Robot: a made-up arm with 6 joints.
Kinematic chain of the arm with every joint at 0, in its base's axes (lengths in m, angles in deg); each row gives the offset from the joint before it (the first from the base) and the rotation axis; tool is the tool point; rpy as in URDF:
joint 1: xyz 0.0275 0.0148 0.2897 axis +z
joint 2: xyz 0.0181 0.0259 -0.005 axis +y
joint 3: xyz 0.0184 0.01 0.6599 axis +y
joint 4: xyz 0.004 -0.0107 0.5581 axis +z
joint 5: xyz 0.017 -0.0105 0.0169 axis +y
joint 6: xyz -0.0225 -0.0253 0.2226 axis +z
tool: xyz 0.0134 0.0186 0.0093 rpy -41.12 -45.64 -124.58
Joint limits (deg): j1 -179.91..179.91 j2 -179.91..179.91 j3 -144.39..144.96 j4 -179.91..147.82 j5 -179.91..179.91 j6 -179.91..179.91
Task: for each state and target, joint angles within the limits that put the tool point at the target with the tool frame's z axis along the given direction. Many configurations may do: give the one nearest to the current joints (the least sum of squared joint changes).
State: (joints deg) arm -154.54 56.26 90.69 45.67 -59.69 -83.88
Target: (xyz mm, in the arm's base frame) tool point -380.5 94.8 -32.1 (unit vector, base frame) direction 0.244 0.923 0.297
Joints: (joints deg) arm -163.72 67.33 140.61 68.07 -78.49 -104.17
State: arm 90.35 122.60 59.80 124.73 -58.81 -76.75
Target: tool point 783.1 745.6 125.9 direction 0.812 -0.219 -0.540
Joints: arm 53.83 73.77 56.72 82.17 -108.42 -26.80
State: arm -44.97 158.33 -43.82 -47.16 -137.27 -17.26
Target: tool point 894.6 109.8 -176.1 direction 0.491 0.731 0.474
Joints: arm -4.45 141.58 -47.55 -59.53 -124.67 -7.77
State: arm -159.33 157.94 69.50 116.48 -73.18 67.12
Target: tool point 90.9 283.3 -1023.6 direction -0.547 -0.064 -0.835
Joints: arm -130.38 174.29 24.63 112.96 -45.51 56.71
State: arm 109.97 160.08 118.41 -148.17 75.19 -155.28
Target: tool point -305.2 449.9 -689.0 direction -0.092 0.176 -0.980
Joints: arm 132.82 118.16 87.66 -149.66 91.21 -167.08
